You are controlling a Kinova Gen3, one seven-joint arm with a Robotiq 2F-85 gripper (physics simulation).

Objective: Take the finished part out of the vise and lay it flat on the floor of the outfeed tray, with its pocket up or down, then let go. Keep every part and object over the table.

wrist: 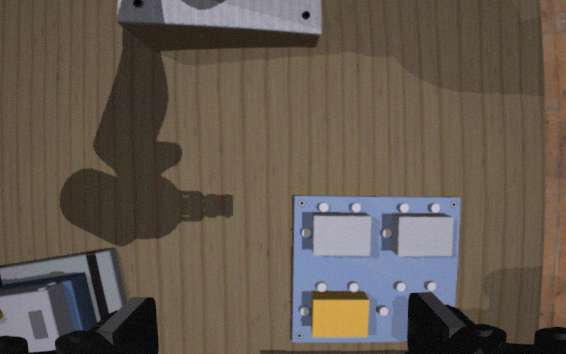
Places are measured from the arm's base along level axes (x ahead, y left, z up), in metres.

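Pixels of known places: gripper, fingertip midpoint: (282,324).
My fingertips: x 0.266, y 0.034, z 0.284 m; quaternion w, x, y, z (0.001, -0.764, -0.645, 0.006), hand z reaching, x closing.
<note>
For each thing: its top centre in the pictures, then the offset to it from my fingertips. "spot": a spot on its surface instead. Level surfaces: height alone.
- blue block-like body at a spot on its surface: (30,312) spot: dx +0.050, dy -0.279, dz -0.288 m
- pale base at a spot on its surface: (107,265) spot: dx +0.026, dy -0.215, dz -0.364 m
- blue plate at its top centre: (377,271) dx +0.090, dy +0.086, dz -0.376 m
- yellow block at its top centre: (340,318) dx +0.124, dy +0.034, dz -0.340 m
- table at its surface level: dz -0.384 m
My gripper (282,324) is open and empty, its two black fingers at the bottom edge of the wrist view, high above the table. At the lower left, a grey and blue block-like body (30,312), which looks like part of the vise, sits on a pale base (107,265) with a dark strip; it is cut off by the frame's edge and partly covered by the left finger. The finished part and the vise jaws cannot be made out. The outfeed tray cannot be identified in this view.
A blue plate (380,270) with white pins lies at lower right. It holds two grey blocks (342,235) (425,236) and a yellow block (340,317); the right finger overlaps its lower right part. A grey metal body (240,15) stands at the top. The table (250,125) ends at right.
</note>
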